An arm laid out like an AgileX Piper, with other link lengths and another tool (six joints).
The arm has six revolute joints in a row. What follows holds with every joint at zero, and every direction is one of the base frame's.
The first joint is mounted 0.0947 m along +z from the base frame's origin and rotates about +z.
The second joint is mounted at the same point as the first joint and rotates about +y.
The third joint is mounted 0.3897 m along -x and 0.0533 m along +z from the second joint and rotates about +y.
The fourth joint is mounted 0.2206 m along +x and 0.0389 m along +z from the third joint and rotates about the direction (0.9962, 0, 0.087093).
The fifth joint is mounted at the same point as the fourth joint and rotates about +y.
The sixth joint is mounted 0.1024 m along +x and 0.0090 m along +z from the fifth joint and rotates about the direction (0.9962, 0, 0.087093).
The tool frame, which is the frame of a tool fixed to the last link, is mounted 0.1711 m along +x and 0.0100 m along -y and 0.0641 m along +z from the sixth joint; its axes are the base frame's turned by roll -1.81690, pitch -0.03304 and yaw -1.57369 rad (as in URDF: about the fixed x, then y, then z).
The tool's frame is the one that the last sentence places.
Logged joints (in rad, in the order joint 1, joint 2, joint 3, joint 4, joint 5, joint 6), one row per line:
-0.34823 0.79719 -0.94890 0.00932 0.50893 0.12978
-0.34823 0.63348 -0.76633 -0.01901 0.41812 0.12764
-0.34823 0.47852 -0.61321 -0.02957 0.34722 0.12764
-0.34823 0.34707 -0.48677 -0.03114 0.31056 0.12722
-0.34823 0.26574 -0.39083 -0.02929 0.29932 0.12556
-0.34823 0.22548 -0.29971 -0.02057 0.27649 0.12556
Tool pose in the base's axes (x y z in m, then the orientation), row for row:
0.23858 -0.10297 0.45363 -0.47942 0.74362 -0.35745 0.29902
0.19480 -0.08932 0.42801 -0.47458 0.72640 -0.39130 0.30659
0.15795 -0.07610 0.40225 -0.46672 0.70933 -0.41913 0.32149
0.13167 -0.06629 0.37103 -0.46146 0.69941 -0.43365 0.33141
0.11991 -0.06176 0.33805 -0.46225 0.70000 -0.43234 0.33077
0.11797 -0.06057 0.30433 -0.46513 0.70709 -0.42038 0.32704
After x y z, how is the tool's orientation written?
As a quaternion, x y z w.
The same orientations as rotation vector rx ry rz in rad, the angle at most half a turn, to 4 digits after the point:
-1.2732 1.9749 -0.9493
-1.2556 1.9219 -1.0353
-1.2258 1.8630 -1.1008
-1.2061 1.8280 -1.1334
-1.2086 1.8302 -1.1304
-1.2183 1.8521 -1.1011

